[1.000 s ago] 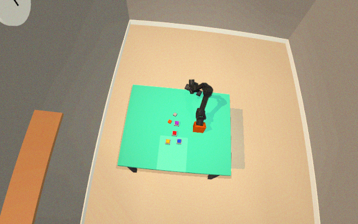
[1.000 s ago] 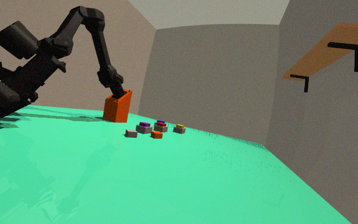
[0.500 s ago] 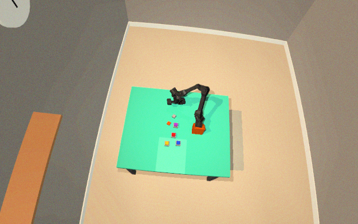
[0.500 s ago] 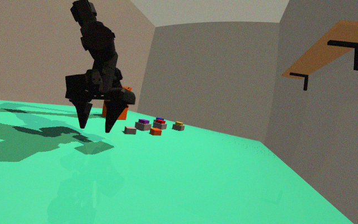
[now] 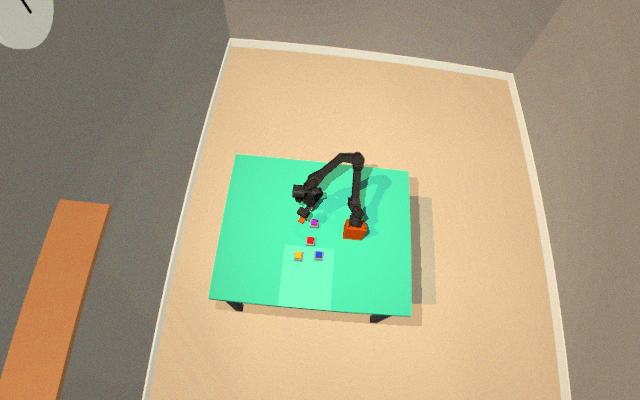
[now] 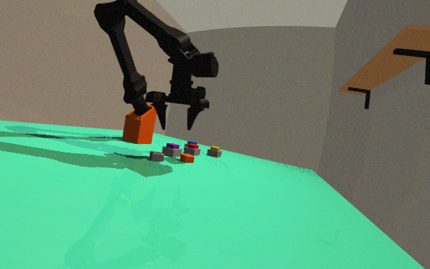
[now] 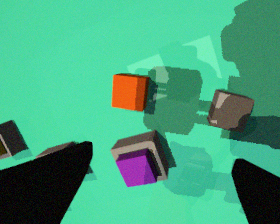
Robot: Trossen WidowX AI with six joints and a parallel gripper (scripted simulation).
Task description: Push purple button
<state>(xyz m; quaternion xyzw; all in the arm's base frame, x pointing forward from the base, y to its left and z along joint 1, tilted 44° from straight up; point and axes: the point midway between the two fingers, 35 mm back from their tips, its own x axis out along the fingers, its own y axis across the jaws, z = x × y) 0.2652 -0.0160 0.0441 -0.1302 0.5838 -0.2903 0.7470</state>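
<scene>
Right now the purple button is 60 mm below my gripper tip, 40 mm to the left of it and 40 mm behind it. Also, from my gripper tip: orange block 80 mm below, 30 mm to the left, 30 mm ahead; then grey block 80 mm below, 60 mm to the right; then red button 150 mm to the left, 60 mm below, 50 mm behind.
</scene>
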